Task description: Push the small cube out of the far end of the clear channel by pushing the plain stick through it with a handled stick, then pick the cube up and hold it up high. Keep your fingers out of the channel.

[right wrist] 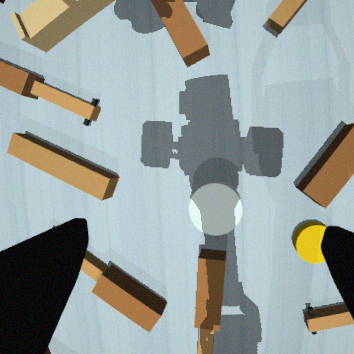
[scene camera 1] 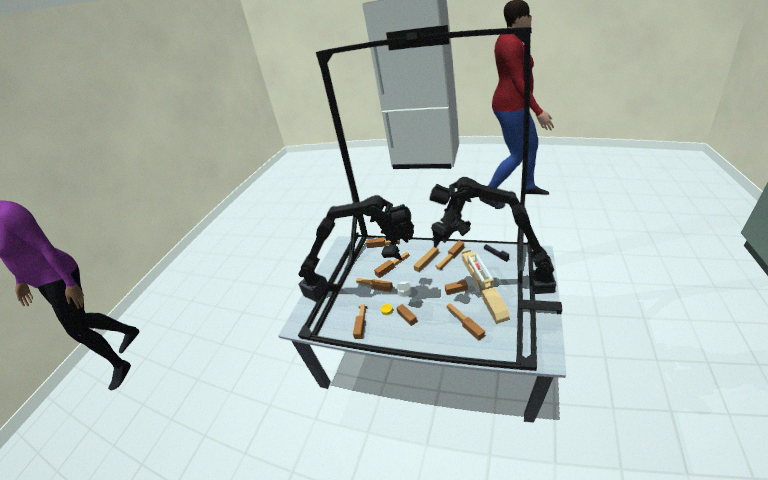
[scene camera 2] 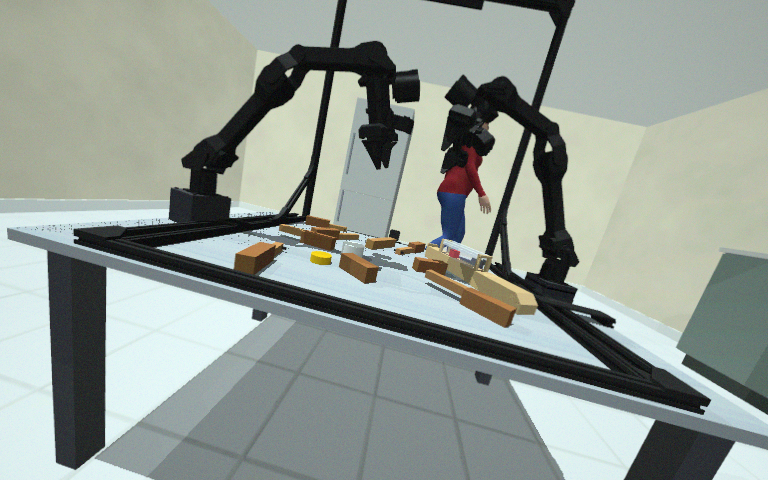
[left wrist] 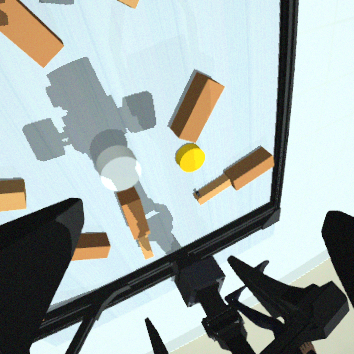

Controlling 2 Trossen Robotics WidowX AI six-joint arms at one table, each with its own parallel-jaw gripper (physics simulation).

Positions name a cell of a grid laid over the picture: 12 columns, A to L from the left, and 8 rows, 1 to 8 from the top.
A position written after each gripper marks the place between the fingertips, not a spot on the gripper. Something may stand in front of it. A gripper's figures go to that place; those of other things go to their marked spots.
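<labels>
Left gripper (scene camera 2: G3), 66 cm from the lens; right gripper (scene camera 2: F3), 67 cm from the lens; clear channel (scene camera 2: H5), 78 cm from the lens. The left gripper is nearer to the lens than the clear channel.
</labels>
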